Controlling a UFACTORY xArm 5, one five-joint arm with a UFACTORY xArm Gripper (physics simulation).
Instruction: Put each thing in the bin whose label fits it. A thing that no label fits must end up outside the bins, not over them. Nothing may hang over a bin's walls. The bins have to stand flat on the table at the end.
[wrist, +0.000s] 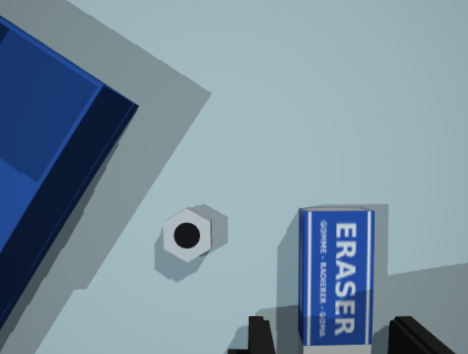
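Places are measured from the arm's base along level axes (x ahead, y left, z up), in millimetres.
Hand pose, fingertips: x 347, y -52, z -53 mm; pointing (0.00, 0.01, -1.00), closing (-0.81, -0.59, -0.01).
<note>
Things, the pixels of their top centre, and the offset from my fingertips. "*": a spot on its surface instead. Level surfaces: height alone.
- white eraser, middle of its top: (338, 308) dx +12, dy -18, dz +10 mm
- light grey hex nut, middle of its top: (186, 235) dx +67, dy -6, dz +6 mm
- blue bin, surface spot: (60, 185) * dx +107, dy +2, dz +23 mm
- pale blue table, its level: dz -3 mm
A blue and white eraser (338, 277) with the word ERASER on its sleeve lies flat on the table at the lower right. A light grey hex nut (200, 219) with a dark hole lies on the table to the left of the eraser. My gripper (331, 332) is open, one finger on each side of the eraser's lower part in the view, with a gap on both sides and neither finger touching it. The eraser's white lower end is cut off by the bottom of the view. Part of a blue bin (60, 185) shows at the left; its label does not show.
The bin's near corner and outer wall stand to the left of the hex nut, with table between them. Shadows of the bin and of the arm fall on the pale blue table (300, 100).
</note>
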